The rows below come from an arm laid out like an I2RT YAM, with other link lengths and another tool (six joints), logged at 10 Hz.
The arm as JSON. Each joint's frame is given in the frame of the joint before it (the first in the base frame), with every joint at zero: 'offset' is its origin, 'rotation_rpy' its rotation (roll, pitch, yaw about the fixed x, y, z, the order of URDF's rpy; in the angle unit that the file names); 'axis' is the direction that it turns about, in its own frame. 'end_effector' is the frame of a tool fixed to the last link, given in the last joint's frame.
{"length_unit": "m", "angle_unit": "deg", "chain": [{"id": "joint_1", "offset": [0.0, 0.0, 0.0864], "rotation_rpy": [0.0, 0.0, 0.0], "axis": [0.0, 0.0, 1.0]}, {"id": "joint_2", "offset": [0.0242, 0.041, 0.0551], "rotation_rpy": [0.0, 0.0, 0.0], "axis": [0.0, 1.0, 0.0]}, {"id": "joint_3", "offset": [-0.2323, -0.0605, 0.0], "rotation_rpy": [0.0, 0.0, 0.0], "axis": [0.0, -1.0, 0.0]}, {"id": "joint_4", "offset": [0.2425, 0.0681, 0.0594], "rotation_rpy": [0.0, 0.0, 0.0], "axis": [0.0, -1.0, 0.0]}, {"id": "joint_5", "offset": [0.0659, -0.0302, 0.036], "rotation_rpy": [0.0, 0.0, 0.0], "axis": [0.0, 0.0, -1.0]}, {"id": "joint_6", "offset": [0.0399, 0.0, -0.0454], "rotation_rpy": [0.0, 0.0, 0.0], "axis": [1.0, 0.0, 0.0]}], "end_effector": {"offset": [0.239, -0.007, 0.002], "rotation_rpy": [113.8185, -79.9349, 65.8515]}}
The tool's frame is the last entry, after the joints.
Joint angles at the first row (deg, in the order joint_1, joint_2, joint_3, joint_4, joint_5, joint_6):
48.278, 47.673, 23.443, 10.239, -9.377, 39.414
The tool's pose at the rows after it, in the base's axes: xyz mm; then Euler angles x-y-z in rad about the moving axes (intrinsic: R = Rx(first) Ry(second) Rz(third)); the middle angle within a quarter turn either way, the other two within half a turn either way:
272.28 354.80 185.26 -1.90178 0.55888 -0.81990
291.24 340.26 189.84 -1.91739 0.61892 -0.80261
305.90 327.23 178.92 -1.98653 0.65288 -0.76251
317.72 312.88 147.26 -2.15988 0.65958 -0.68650
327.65 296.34 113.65 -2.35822 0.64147 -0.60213
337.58 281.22 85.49 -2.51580 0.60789 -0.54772
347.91 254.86 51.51 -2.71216 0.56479 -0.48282
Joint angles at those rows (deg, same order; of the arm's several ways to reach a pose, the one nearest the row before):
45.905, 47.002, 24.262, 10.079, -8.151, 39.514
43.763, 46.994, 25.364, 8.961, -6.698, 39.324
41.720, 48.454, 26.852, 6.322, -5.963, 38.230
40.594, 52.873, 30.633, -0.239, -3.970, 35.092
39.762, 59.069, 35.978, -7.762, -1.404, 31.794
38.355, 65.693, 40.959, -13.112, 0.049, 28.385
36.956, 73.459, 46.522, -19.340, 3.438, 24.690

